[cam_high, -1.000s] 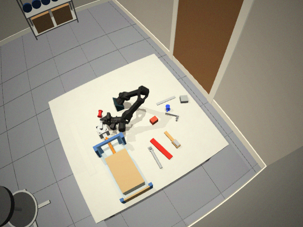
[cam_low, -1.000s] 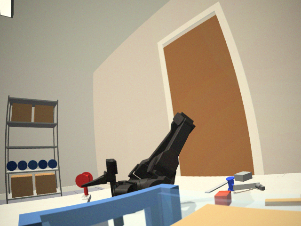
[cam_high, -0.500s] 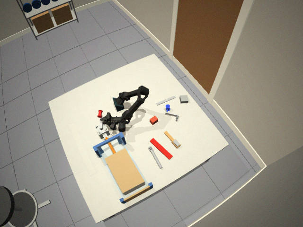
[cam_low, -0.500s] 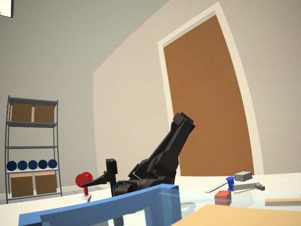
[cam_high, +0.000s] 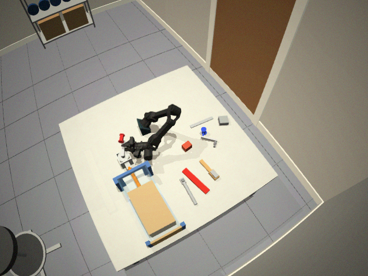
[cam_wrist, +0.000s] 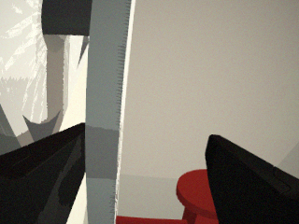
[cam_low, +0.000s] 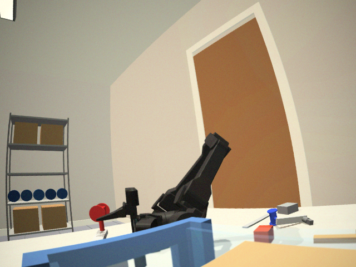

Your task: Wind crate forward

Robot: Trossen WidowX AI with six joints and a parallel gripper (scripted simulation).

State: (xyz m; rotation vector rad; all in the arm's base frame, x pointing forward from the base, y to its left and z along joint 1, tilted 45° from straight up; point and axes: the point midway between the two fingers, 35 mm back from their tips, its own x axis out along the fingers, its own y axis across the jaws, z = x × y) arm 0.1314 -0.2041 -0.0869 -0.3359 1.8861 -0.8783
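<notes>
My gripper tip is now 40 mm past the red grip, 30 mm to the right of it and 20 mm below it. The rest, counted from my gripper tip: red bar: 440 mm ahead, 320 mm to the left, 120 mm below; wooden brush: 430 mm ahead, 450 mm to the left, 110 mm below; winch: 30 mm ahead, 30 mm to the right, 100 mm below.
</notes>
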